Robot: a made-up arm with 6 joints.
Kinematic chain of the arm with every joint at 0, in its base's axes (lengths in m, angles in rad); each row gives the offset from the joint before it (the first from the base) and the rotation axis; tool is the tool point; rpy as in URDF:
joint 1: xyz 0 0 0.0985 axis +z
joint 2: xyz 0 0 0 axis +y
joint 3: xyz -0.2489 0 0.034 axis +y
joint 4: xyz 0.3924 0 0.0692 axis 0.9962 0 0.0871
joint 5: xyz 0 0 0 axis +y
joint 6: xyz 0.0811 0 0.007 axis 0.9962 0 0.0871
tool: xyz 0 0 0 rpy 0 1.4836 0
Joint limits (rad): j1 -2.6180..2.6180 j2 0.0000..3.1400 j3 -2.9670..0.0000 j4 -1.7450..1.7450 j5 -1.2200..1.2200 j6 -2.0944..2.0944
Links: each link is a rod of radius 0.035 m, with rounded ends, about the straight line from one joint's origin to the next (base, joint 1, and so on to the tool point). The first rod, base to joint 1, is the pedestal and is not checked.
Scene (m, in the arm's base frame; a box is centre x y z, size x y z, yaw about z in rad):
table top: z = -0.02
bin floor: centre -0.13 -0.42 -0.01 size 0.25 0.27 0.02 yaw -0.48
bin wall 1: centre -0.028 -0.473 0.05 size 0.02 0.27 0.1 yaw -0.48
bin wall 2: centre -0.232 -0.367 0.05 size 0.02 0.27 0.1 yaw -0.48
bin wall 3: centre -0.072 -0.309 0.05 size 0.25 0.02 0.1 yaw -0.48
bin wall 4: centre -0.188 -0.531 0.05 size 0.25 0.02 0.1 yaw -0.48
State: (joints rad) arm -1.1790 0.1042 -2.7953 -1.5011 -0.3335 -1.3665
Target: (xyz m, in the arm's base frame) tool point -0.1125 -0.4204 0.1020
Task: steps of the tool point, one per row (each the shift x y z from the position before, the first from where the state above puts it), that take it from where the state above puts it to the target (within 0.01 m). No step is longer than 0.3 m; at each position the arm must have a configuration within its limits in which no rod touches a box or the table.
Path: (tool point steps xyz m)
1: 0.1027 -0.1063 0.2459
2: 0.0961 -0.2057 0.1650
3: 0.0580 -0.2597 0.0541
4: 0.0062 -0.2536 -0.0623
5: -0.0374 -0.1899 -0.1588
6: -0.0550 -0.0874 -0.2149
7: -0.0403 0.0251 -0.2194

